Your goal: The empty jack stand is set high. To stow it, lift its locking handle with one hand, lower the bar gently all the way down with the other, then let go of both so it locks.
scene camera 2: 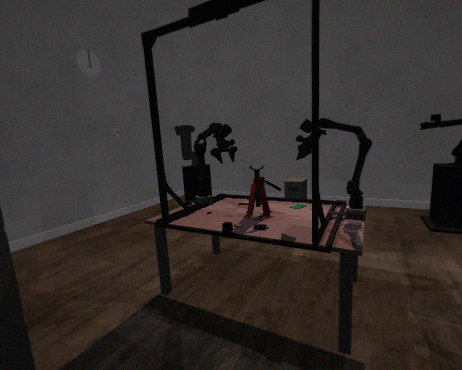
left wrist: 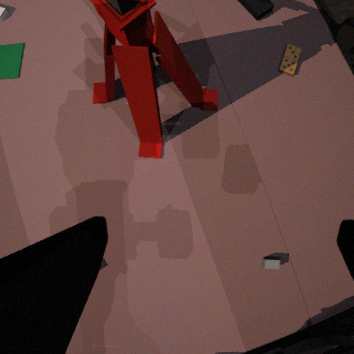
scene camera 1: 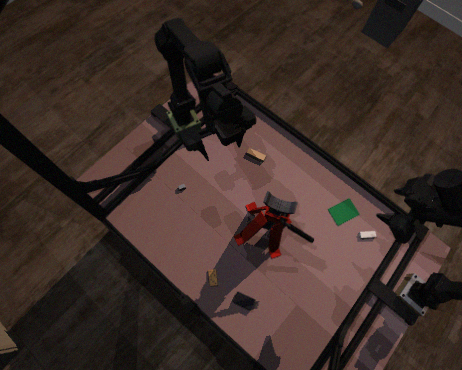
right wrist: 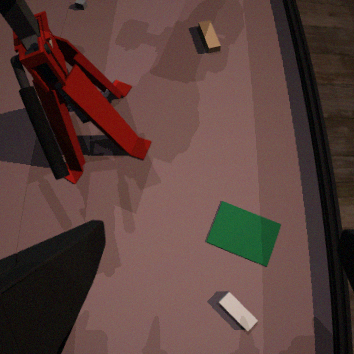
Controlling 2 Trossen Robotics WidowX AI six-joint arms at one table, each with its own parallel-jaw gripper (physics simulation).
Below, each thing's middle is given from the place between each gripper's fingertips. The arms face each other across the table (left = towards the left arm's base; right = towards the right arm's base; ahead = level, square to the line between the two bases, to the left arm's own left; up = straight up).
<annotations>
Right now my left hand is 270 mm to the left of the black locking handle (right wrist: 27, 93) and 140 mm above it. From my left hand the other things lie so: green card (right wrist: 237, 230) 240 mm ahead, 390 mm to the right, 330 mm below.
My right hand is 16 cm past the black locking handle, 14 cm to the right of it and 14 cm above it. Round my right hand: green card 8 cm ahead, 2 cm to the left, 33 cm below.
</annotations>
